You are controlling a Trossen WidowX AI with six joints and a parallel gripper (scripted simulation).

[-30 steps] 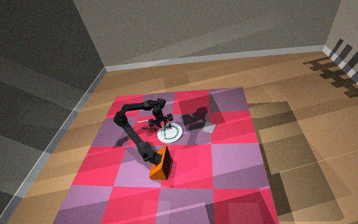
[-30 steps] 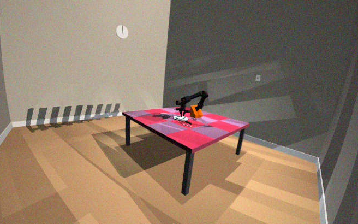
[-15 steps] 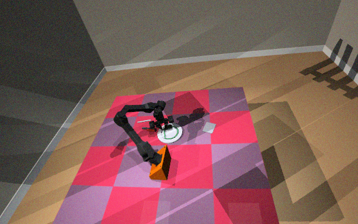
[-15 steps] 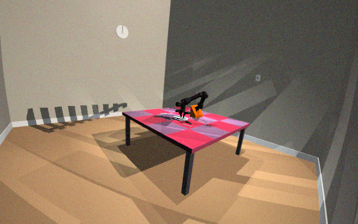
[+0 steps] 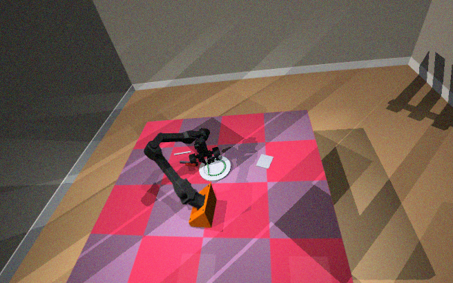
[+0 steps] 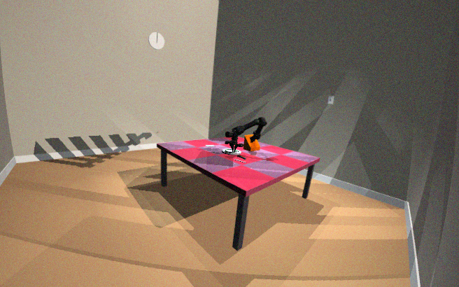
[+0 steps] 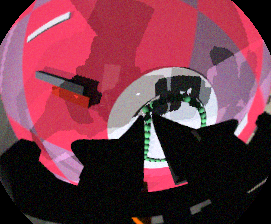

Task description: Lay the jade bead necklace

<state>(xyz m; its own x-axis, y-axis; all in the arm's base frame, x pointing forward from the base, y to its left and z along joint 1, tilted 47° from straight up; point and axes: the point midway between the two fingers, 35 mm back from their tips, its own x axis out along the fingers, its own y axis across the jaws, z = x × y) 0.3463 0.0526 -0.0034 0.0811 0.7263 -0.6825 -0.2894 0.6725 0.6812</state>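
Now: the round white bead board 50 mm to the right of my gripper tip, 30 mm behind it and 10 mm below it. Also, from my gripper tip: red-handled tool 130 mm to the left, 20 mm ahead, 10 mm below; then flat grey pad 360 mm to the right, 10 mm below, 10 mm ahead; then thin white rod 200 mm to the left, 120 mm ahead, 10 mm below.
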